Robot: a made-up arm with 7 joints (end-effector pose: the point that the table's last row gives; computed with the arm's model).
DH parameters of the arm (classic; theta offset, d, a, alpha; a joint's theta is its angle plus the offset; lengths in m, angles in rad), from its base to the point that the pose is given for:
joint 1: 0 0.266 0 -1.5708
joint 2: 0 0 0 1.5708
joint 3: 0 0.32 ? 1.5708
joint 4: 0 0 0.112 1.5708
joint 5: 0 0.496 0 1.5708
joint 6: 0 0 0.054 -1.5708
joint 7: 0 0.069 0 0
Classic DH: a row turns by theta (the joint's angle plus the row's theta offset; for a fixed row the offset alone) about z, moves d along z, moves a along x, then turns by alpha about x.
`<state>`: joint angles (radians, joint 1 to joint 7).
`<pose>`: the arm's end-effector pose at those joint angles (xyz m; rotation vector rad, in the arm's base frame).
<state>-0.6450 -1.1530 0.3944 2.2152 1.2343 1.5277 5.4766</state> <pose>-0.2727 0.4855 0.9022 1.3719 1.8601 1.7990</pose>
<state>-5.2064 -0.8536 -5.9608 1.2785 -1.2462 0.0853 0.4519</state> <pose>-0.1313 0.2653 0.8852 -0.5576 -1.3539 -2.4722</pose>
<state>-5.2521 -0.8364 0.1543 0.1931 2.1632 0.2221 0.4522</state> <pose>0.1654 0.2892 0.2962 -1.6205 1.2322 0.4632</pose>
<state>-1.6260 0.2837 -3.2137 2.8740 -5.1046 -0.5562 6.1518</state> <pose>0.0677 -0.2087 1.1077 0.1195 0.5785 -0.6278</pose>
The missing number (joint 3, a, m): 0.044
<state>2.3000 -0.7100 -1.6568 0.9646 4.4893 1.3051 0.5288</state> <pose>0.5213 0.2769 0.2754 2.0439 1.0608 0.6195</pose>
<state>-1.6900 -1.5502 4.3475 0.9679 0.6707 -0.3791 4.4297</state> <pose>-0.5079 0.2220 0.0162 -0.2575 -2.1667 0.3878</pose>
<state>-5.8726 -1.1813 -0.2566 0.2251 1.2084 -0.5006 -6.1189</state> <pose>0.2943 -0.0342 0.4533 -1.2199 1.3777 -1.2830</pose>
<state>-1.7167 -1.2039 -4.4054 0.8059 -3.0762 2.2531 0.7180</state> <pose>0.5345 0.0932 0.1627 -0.9748 0.7146 0.6786</pose>
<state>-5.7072 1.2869 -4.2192 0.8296 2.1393 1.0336 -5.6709</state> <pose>-0.3077 0.3704 0.5489 0.4848 -0.2233 -2.6176</pose>
